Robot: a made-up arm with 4 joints. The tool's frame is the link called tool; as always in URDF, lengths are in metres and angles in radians. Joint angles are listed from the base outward. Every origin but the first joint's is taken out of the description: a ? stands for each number. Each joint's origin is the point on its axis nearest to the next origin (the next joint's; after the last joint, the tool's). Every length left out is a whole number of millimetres.
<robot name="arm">
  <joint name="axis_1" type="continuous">
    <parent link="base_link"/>
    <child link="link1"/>
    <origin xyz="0.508 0.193 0.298" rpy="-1.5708 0 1.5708"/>
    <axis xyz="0 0 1"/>
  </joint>
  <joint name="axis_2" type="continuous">
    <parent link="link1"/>
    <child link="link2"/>
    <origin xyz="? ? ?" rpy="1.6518 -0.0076 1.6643"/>
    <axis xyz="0 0 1"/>
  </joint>
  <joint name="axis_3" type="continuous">
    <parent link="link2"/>
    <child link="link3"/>
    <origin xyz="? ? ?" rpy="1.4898 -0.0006 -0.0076"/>
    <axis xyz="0 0 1"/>
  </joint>
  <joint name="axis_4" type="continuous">
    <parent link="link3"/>
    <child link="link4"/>
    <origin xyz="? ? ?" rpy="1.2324 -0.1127 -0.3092"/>
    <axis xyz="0 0 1"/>
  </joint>
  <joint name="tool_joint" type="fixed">
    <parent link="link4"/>
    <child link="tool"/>
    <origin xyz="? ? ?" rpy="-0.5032 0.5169 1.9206"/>
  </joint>
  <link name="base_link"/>
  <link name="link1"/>
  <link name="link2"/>
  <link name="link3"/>
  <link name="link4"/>
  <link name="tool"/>
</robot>
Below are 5 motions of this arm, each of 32 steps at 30 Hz.
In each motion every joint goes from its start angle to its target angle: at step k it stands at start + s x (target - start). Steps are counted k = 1, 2, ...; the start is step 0. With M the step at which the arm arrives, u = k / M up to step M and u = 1 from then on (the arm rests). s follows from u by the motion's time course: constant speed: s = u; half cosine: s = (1 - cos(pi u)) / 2; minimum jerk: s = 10 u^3 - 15 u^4 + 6 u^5.
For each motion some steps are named. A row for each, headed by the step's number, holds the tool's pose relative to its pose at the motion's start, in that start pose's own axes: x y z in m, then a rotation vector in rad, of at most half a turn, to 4 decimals.
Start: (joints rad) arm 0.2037 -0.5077 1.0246 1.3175
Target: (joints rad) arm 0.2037 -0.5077 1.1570 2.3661
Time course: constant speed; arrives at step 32
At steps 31, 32:
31: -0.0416 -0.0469 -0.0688 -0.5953 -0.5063 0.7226
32: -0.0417 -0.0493 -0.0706 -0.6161 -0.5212 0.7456

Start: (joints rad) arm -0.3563 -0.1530 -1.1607 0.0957
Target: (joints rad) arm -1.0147 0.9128 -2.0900 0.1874
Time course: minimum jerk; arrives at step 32
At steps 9, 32:
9: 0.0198 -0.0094 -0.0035 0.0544 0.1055 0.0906
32: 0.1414 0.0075 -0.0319 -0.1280 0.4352 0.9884

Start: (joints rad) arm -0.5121 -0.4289 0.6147 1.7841
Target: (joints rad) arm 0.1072 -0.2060 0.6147 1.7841
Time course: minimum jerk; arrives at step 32
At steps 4, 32:
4: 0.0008 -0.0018 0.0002 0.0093 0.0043 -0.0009
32: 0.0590 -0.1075 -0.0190 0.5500 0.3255 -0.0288

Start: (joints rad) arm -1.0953 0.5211 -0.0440 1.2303
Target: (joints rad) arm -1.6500 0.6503 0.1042 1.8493
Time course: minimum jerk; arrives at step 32
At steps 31, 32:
31: -0.0633 -0.0282 -0.1968 -0.3357 -0.9466 0.2716
32: -0.0633 -0.0282 -0.1968 -0.3358 -0.9468 0.2716

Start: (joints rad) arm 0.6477 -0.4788 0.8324 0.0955
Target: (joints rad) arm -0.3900 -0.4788 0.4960 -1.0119
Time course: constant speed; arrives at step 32
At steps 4, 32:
4: -0.0153 -0.0019 -0.0065 0.0687 -0.0356 -0.0933
32: -0.0922 -0.0591 -0.0955 0.8168 -0.2168 -0.5615

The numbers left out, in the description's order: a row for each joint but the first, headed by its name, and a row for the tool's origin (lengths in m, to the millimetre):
axis_2: -0.133 0.002 0
axis_3: -0.018 -0.074 0
axis_4: -0.02 -0.083 0
tool: -0.057 -0.066 0

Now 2 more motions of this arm.
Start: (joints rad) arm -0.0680 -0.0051 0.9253 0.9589
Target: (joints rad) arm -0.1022 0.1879 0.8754 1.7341
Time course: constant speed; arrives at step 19
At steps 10, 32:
10: -0.0263 -0.0039 -0.0210 -0.2095 -0.1458 0.2127
32: -0.0452 -0.0136 -0.0390 -0.4013 -0.2588 0.4089

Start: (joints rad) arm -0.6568 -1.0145 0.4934 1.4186
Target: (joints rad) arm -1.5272 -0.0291 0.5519 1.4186
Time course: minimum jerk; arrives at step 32
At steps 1, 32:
1: 0.0000 0.0001 0.0000 -0.0002 0.0000 -0.0004
32: 0.0721 0.2239 -0.1087 -0.5718 -0.3576 -1.2058

